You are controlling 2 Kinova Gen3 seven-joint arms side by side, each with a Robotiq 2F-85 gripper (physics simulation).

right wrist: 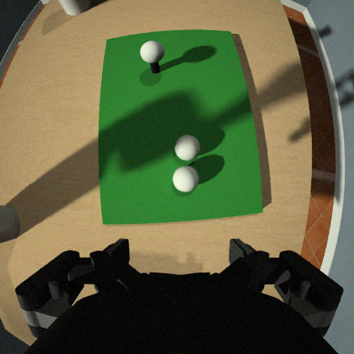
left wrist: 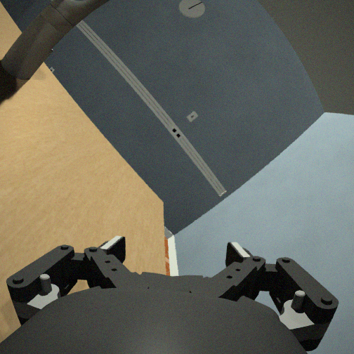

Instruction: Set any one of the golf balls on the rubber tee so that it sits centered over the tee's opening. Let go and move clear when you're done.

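In the right wrist view one white golf ball [right wrist: 152,52] sits on top of the black rubber tee [right wrist: 155,67], which stands upright near the far end of the green mat [right wrist: 120,200]. The ball hides the tee's opening. Two more white golf balls, one [right wrist: 187,147] and another [right wrist: 185,179], lie on the mat nearer to me. My right gripper [right wrist: 179,251] is open and empty, apart from all the balls and the tee. My left gripper [left wrist: 175,251] is open and empty; no ball, tee or mat shows in the left wrist view.
The wooden table top [left wrist: 75,165] [right wrist: 55,95] lies under the mat and at the left of the left wrist view. A grey arm part [left wrist: 37,45] crosses that view's upper left corner. Grey cylindrical parts show at the right wrist view's left edge [right wrist: 7,223] and top. Shadows cross the mat.
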